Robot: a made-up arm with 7 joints. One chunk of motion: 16 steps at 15 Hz.
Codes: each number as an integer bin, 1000 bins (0 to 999) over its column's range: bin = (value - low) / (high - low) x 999, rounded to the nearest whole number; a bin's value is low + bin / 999 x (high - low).
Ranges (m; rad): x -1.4..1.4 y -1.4..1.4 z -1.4..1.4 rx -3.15..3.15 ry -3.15..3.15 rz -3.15..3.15
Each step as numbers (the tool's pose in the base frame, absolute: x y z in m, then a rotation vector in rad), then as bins.
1 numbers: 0.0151 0.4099 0.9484 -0.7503 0.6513 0.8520
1 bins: 505 646 838 381 603 635
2 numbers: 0.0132 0.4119 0.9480 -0.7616 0.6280 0.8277
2 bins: 504 646 838 379 599 631
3 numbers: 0.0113 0.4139 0.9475 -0.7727 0.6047 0.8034
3 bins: 504 647 838 377 595 627
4 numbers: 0.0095 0.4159 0.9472 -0.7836 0.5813 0.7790
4 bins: 503 648 837 375 592 623
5 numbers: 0.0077 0.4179 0.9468 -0.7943 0.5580 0.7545
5 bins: 502 649 837 374 588 619
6 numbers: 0.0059 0.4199 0.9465 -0.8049 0.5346 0.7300
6 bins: 502 649 837 372 584 615
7 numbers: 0.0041 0.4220 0.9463 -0.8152 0.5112 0.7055
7 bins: 501 650 837 370 581 611
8 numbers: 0.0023 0.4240 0.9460 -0.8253 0.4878 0.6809
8 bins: 500 651 837 369 577 607
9 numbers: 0.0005 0.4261 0.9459 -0.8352 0.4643 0.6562
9 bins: 500 652 837 367 573 604
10 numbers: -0.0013 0.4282 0.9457 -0.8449 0.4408 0.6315
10 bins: 499 652 837 366 569 600
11 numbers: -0.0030 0.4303 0.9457 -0.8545 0.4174 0.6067
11 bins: 498 653 837 364 566 596
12 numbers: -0.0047 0.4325 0.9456 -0.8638 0.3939 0.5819
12 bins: 498 654 837 363 562 592
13 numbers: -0.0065 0.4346 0.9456 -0.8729 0.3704 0.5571
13 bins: 497 655 837 361 558 588
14 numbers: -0.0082 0.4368 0.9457 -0.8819 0.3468 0.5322
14 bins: 497 655 837 360 554 584
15 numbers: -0.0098 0.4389 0.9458 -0.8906 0.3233 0.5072
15 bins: 496 656 837 358 551 580
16 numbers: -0.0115 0.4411 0.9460 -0.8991 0.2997 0.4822
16 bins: 495 657 837 357 547 576
